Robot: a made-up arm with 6 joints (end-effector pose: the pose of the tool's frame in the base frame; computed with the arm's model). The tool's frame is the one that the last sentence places.
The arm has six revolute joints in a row. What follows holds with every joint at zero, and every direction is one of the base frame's. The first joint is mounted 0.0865 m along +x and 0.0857 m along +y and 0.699 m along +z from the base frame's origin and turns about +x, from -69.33 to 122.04 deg. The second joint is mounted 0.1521 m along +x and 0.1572 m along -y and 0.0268 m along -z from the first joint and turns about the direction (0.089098, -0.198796, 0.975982), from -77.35 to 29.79 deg. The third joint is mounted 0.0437 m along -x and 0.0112 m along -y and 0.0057 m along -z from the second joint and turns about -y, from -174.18 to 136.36 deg. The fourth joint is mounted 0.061 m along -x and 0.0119 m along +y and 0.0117 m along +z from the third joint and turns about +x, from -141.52 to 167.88 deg. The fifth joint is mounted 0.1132 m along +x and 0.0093 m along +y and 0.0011 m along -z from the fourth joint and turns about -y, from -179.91 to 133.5 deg. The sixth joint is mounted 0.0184 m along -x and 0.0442 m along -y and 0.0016 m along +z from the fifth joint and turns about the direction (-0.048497, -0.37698, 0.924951), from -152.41 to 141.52 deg. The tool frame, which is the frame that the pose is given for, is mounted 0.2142 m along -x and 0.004 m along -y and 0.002 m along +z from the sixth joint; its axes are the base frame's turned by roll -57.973, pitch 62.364 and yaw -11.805 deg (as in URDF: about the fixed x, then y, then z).
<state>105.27 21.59 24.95 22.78 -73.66 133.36</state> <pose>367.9 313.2 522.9 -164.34 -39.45 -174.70</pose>
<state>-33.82 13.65 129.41 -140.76 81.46 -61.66</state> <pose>257.1 -233.0 817.3 84.24 -30.05 175.25</pose>
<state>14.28 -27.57 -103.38 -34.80 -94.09 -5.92</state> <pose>403.7 12.6 496.7 56.91 -60.67 -93.13</pose>
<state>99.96 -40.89 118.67 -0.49 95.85 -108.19</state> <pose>276.9 187.6 711.6 100.11 3.12 -82.70</pose>
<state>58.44 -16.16 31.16 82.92 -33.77 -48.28</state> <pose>60.2 -101.9 533.5 57.82 -22.72 96.13</pose>
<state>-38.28 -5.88 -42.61 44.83 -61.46 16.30</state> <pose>177.5 -141.5 973.8 119.23 32.73 144.94</pose>
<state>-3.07 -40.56 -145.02 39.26 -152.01 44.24</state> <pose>-59.5 -118.0 623.9 -127.03 -4.32 -38.90</pose>
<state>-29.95 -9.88 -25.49 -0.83 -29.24 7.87</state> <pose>105.2 -12.1 922.1 -172.79 51.10 -135.03</pose>
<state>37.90 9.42 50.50 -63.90 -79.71 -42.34</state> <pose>203.5 100.7 757.9 -160.75 52.03 171.45</pose>
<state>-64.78 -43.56 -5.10 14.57 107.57 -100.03</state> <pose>286.2 89.8 686.2 3.55 -24.78 -40.12</pose>
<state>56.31 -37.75 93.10 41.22 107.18 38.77</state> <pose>383.9 -154.3 538.5 46.77 -29.32 -153.39</pose>
